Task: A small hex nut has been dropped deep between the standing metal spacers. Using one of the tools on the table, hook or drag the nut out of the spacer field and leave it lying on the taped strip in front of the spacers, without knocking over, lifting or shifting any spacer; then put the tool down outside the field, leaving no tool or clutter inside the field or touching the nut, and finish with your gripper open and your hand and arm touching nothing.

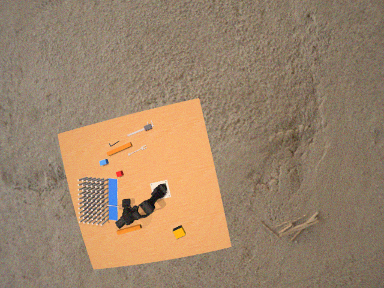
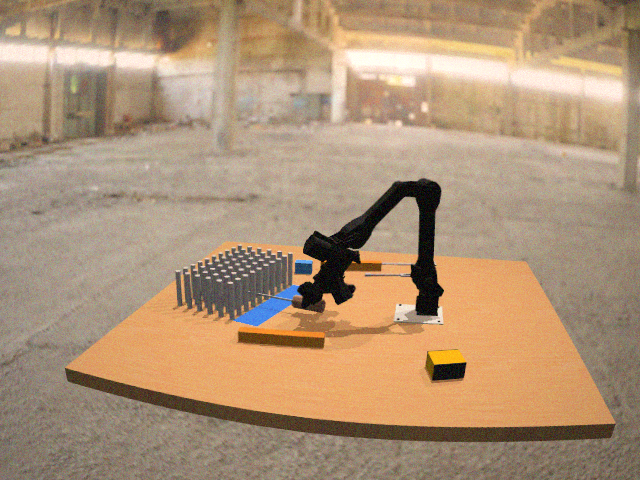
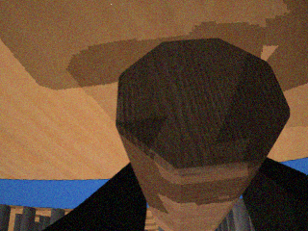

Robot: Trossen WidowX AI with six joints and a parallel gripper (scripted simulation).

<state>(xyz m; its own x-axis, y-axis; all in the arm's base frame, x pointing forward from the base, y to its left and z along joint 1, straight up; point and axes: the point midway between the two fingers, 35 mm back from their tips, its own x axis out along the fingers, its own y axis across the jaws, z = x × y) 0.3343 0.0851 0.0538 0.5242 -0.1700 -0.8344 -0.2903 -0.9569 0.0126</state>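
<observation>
Now: the blue taped strip 100 mm ahead of my gripper tip, 70 mm to the right of it and 30 mm below it. Round my gripper tip: hex nut (270 mm ahead, 80 mm to the right, 30 mm below); then red cube (30 mm behind, 280 mm to the right, 10 mm below); then wooden-handled rod tool (90 mm ahead, 30 mm to the right).
</observation>
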